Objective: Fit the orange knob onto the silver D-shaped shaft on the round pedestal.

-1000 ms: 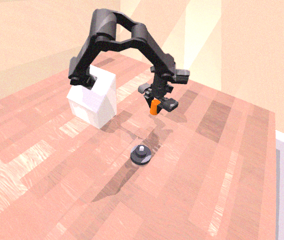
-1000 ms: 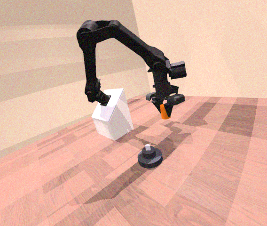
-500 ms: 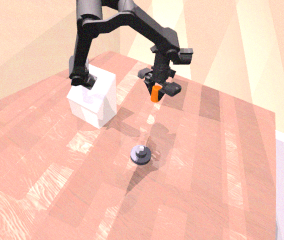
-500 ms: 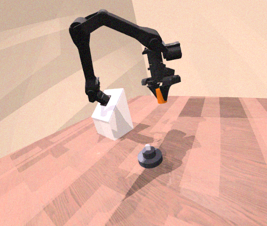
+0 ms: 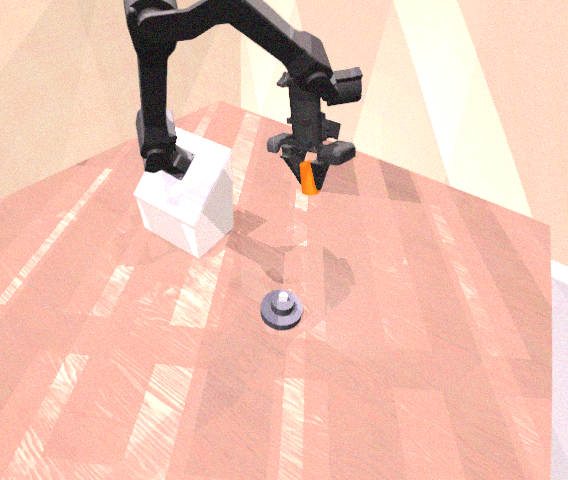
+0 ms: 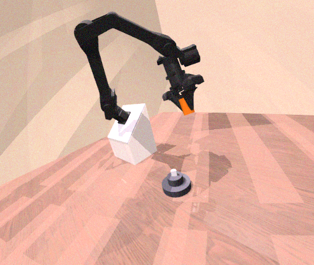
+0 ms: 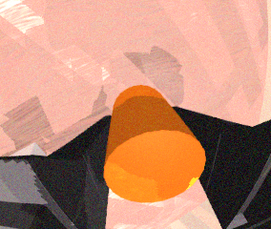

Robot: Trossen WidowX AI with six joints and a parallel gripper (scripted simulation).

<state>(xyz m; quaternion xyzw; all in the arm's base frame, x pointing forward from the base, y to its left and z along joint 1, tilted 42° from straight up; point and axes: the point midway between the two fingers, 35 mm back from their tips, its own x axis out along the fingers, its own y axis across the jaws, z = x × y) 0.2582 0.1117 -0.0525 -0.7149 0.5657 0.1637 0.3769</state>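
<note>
Now: the orange knob 3 cm above my gripper tip and 1 cm behind it. The rest, counted from my gripper tip: round pedestal: 19 cm to the right, 14 cm below, 7 cm ahead.
</note>
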